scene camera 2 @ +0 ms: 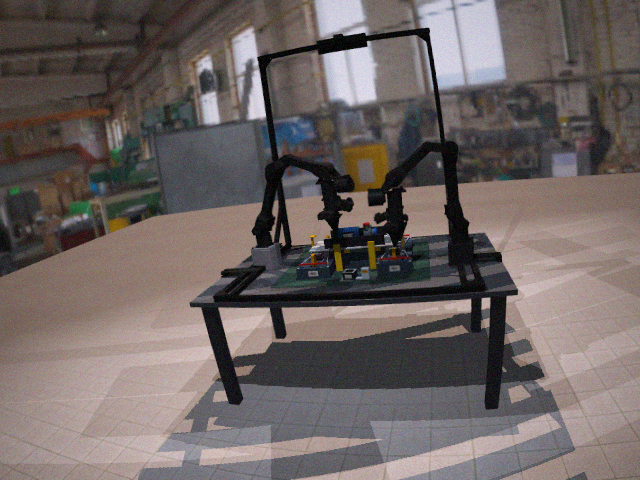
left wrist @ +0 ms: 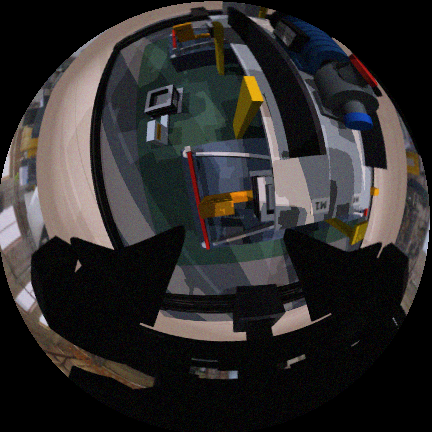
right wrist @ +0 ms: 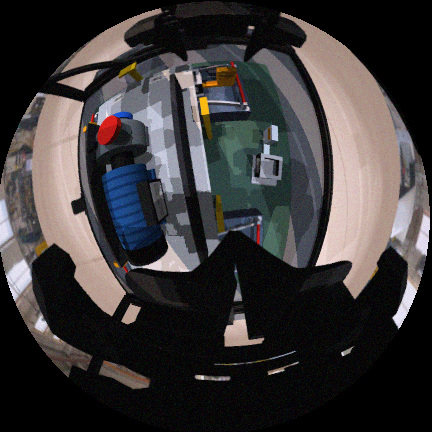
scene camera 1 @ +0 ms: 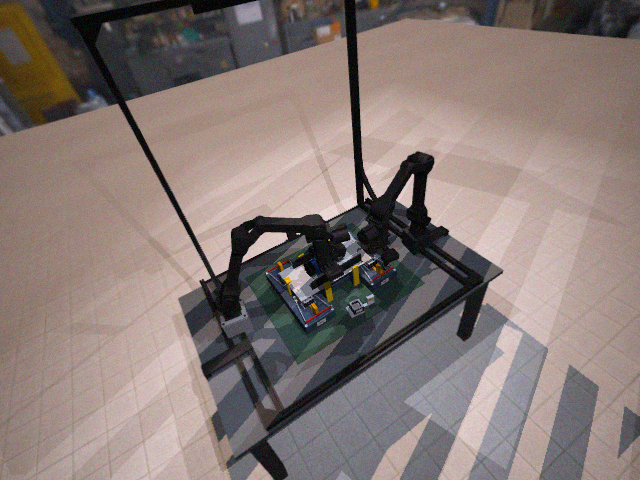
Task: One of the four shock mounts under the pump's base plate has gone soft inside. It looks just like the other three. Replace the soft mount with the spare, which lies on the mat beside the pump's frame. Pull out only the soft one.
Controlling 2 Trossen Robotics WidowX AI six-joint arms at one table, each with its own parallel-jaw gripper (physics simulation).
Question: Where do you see a spare mount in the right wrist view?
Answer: At 266, 168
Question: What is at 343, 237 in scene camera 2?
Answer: A grey base plate.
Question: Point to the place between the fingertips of my left gripper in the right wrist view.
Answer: At 214, 57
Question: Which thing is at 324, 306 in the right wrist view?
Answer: My right gripper.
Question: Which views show the grey base plate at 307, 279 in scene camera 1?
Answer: Scene camera 2, the left wrist view, the right wrist view and scene camera 1: all of them.
